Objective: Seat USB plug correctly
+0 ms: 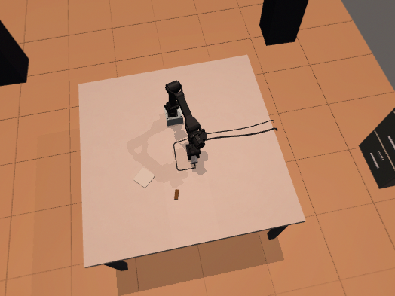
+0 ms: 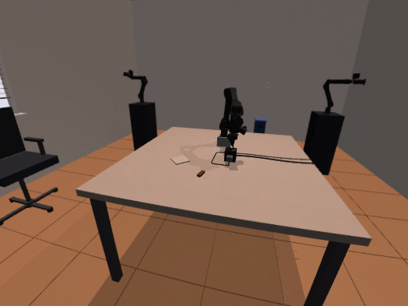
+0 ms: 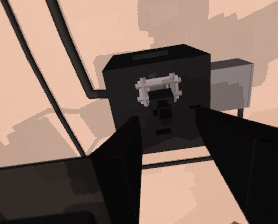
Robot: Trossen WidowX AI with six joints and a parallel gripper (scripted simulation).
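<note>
The dark USB plug lies 20 mm below my gripper tip. The rest, counted from my gripper tip: white flat pad: 340 mm to the right, 110 mm ahead, 100 mm below; small brown block: 260 mm ahead, 150 mm to the right, 100 mm below; metal socket frame: 40 mm below, 10 mm to the left.
</note>
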